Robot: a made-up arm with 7 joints.
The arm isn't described. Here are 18 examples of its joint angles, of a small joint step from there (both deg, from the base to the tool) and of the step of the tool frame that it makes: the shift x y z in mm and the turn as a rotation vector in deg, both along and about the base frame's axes.
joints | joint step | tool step
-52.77 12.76 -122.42 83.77 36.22 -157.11 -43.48 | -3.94 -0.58 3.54 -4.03 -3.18 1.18 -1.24 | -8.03 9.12 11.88 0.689 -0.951 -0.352
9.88 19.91 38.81 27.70 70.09 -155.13 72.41 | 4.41 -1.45 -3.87 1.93 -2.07 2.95 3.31 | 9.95 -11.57 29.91 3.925 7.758 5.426
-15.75 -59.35 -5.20 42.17 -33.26 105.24 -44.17 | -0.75 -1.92 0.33 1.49 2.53 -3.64 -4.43 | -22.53 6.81 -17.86 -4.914 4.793 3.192
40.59 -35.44 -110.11 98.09 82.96 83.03 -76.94 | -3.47 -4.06 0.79 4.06 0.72 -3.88 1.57 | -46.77 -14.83 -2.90 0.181 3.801 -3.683
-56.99 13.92 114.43 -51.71 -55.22 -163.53 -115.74 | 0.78 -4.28 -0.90 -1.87 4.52 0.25 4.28 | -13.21 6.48 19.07 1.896 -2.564 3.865
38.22 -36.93 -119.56 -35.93 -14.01 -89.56 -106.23 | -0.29 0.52 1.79 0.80 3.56 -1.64 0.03 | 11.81 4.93 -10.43 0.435 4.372 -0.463
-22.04 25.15 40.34 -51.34 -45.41 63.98 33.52 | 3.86 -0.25 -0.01 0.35 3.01 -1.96 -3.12 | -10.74 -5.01 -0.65 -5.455 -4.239 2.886
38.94 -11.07 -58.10 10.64 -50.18 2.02 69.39 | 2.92 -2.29 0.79 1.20 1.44 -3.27 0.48 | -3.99 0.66 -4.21 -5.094 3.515 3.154
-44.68 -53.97 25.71 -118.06 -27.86 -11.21 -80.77 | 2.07 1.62 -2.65 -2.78 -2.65 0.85 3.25 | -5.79 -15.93 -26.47 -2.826 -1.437 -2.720
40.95 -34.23 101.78 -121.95 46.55 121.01 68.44 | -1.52 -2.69 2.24 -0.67 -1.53 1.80 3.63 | -15.07 -8.83 5.04 -3.583 5.358 -3.574
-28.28 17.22 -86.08 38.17 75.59 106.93 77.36 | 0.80 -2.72 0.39 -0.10 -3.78 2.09 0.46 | 15.96 -5.65 10.70 -0.916 -3.191 0.563
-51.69 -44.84 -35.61 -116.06 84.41 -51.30 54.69 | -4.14 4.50 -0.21 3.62 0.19 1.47 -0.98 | 50.12 -50.15 14.22 -3.483 -5.432 -8.603
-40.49 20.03 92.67 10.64 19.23 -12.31 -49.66 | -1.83 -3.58 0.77 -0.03 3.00 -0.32 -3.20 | -0.55 -0.06 7.86 -1.534 -0.457 1.448
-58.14 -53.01 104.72 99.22 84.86 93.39 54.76 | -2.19 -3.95 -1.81 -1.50 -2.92 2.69 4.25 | 18.95 -20.03 38.78 5.995 5.592 3.925
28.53 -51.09 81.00 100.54 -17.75 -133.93 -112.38 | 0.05 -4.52 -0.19 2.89 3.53 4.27 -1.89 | -35.63 -20.94 -5.72 -2.070 7.285 -0.317
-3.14 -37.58 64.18 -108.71 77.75 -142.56 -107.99 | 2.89 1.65 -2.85 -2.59 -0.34 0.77 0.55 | 12.21 -16.54 -28.77 -3.402 -2.365 0.659
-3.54 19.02 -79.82 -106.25 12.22 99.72 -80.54 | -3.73 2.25 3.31 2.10 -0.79 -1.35 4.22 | -0.84 -3.60 14.55 1.140 -5.279 -4.341
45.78 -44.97 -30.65 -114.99 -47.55 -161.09 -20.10 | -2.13 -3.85 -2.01 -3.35 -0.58 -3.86 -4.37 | -22.73 -72.25 -13.08 -10.769 -1.426 0.070
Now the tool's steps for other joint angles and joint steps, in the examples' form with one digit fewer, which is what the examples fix.
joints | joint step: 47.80 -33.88 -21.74 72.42 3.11 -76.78 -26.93 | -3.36 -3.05 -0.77 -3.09 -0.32 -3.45 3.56
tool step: -14.4 -25.7 15.4 -6.98 -0.61 -4.35
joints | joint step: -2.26 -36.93 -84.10 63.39 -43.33 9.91 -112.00 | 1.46 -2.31 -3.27 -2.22 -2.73 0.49 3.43
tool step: 0.8 -6.9 18.3 0.90 0.20 -1.16
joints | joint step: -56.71 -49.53 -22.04 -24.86 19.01 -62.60 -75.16 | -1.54 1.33 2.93 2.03 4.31 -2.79 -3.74
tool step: 14.4 5.2 15.1 2.39 1.83 5.00
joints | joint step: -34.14 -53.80 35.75 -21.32 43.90 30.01 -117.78 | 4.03 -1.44 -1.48 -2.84 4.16 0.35 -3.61
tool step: -7.2 1.9 -4.8 -5.02 -1.02 10.43
